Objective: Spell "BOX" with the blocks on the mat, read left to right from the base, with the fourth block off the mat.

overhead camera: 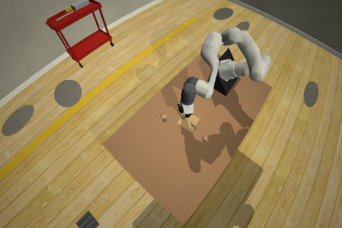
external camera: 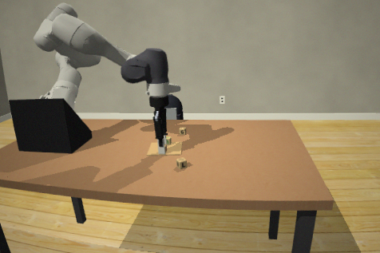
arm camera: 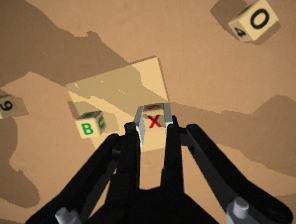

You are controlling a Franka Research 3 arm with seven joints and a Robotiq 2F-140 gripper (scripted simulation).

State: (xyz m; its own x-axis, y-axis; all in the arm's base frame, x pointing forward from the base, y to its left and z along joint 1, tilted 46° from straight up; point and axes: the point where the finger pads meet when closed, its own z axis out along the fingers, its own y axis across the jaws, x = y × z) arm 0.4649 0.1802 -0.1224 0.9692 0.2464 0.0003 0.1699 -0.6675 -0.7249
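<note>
The tan mat is 1 cm behind my hand, 5 cm to the left of it and 4 cm below it. From my hand the other things lie so: O block: 12 cm ahead, 11 cm to the right, 2 cm below.
</note>
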